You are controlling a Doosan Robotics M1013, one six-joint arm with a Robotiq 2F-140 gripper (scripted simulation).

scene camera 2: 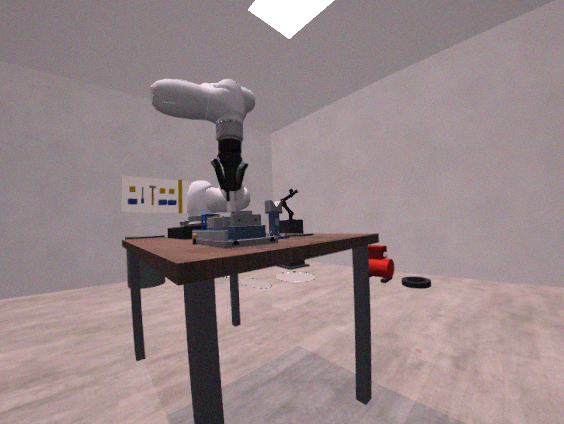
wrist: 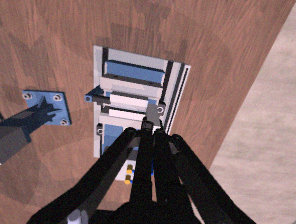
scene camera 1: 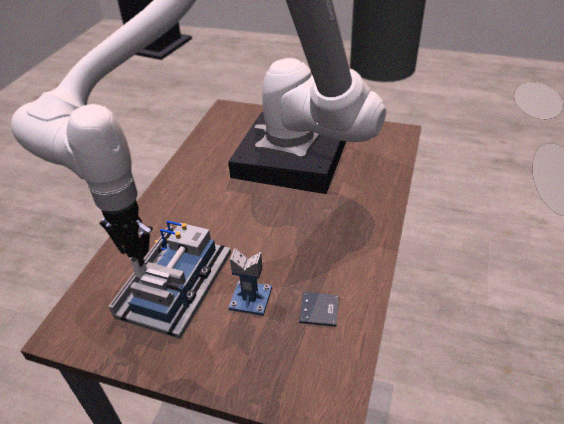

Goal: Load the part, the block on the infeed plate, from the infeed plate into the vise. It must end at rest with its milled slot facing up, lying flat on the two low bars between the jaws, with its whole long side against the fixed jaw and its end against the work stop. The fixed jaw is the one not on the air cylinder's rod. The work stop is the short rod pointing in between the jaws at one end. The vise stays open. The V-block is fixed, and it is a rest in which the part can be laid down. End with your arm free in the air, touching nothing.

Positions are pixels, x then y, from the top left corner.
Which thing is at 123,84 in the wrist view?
A fixed jaw.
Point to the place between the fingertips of my gripper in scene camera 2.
At 231,211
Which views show my gripper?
Scene camera 2, the wrist view and scene camera 1: all of them.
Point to a vise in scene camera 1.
146,308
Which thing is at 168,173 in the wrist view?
My gripper.
